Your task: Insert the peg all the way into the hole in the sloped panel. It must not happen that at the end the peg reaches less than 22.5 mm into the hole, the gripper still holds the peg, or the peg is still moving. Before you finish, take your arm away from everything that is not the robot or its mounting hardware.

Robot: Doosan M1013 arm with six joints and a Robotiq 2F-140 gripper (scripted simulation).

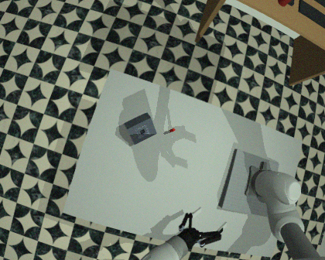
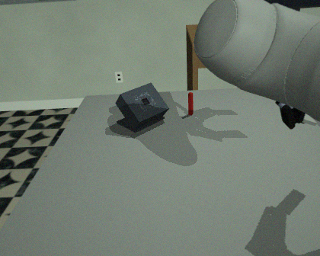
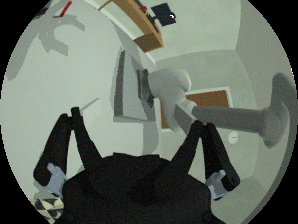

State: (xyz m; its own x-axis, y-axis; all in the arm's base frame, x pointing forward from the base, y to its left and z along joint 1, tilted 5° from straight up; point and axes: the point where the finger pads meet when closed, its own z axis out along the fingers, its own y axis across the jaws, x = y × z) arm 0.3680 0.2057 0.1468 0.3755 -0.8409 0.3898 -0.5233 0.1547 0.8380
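The red peg lies 37 cm to the right of my hand, 25 cm ahead of it and 16 cm below it.
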